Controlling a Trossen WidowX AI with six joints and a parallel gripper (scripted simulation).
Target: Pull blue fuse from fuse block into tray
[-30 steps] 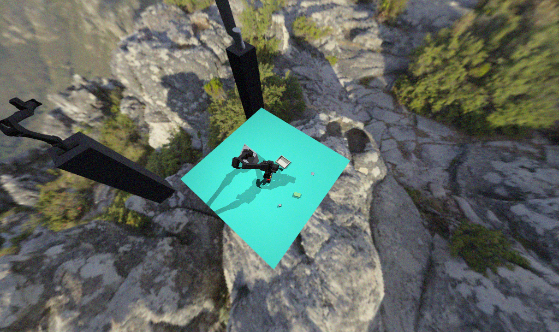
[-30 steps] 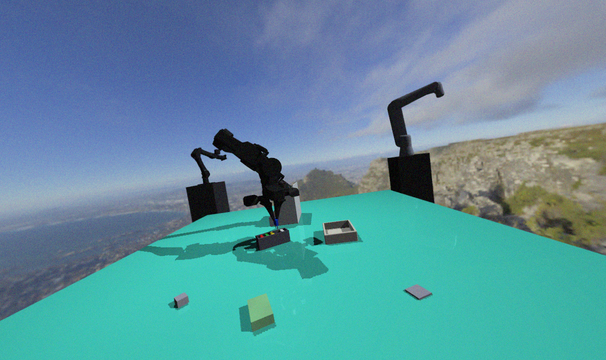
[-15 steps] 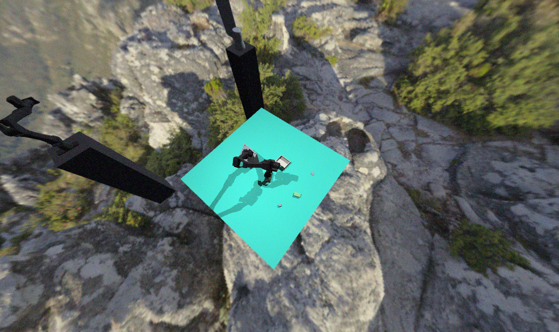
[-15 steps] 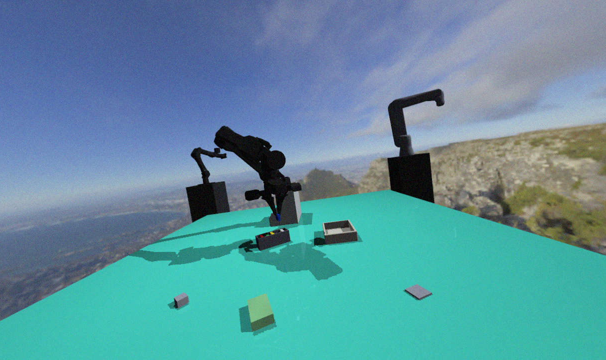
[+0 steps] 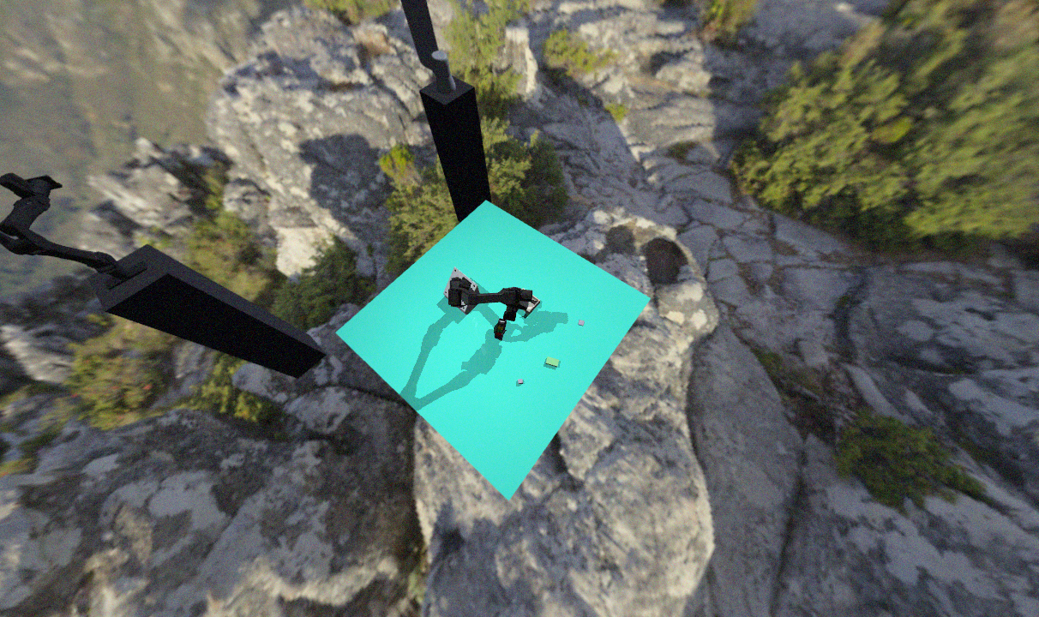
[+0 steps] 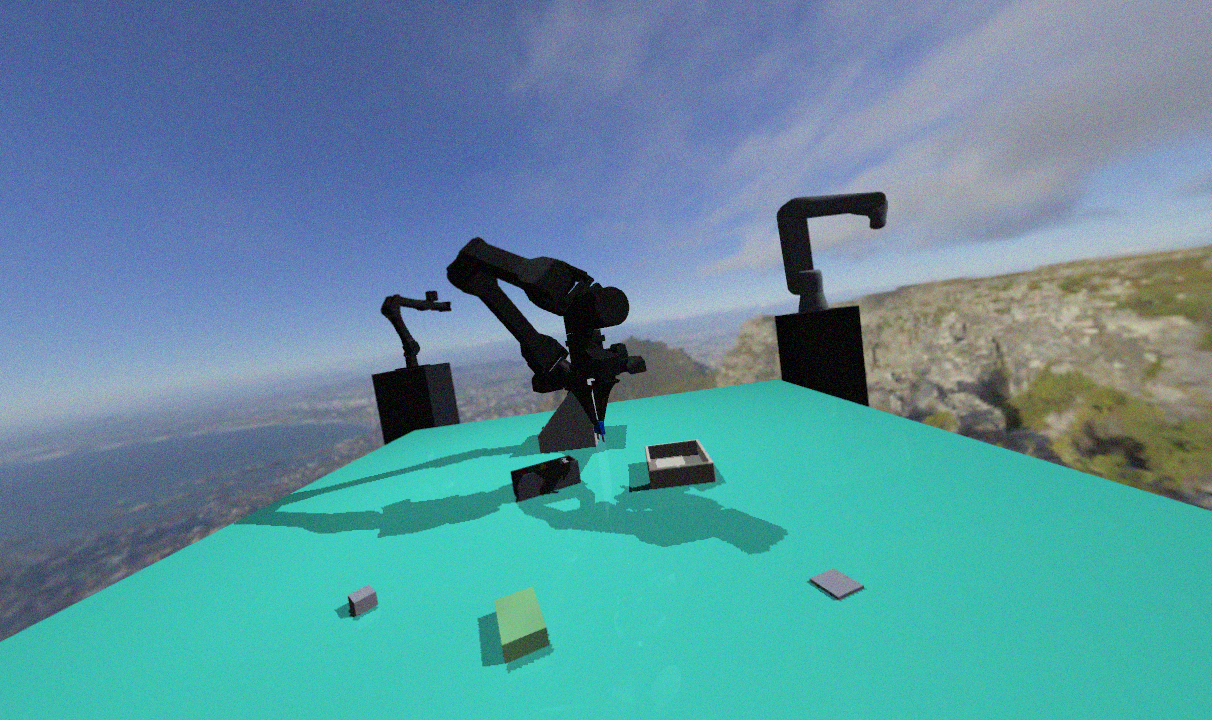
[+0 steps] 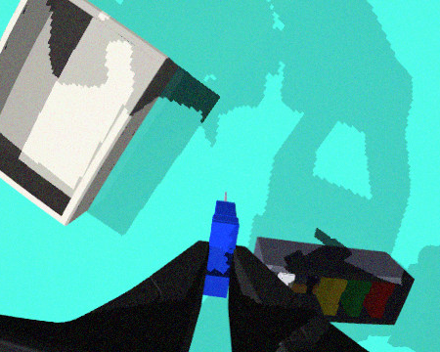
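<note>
Now: the grey tray 20 mm behind my gripper tip, 120 mm to the left of it and 100 mm below it. The rest, counted from my gripper tip: white fuse: 30 mm behind, 70 mm to the right, 80 mm below; blue fuse: 10 mm below; yellow fuse: 10 mm behind, 110 mm to the right, 80 mm below.
</note>
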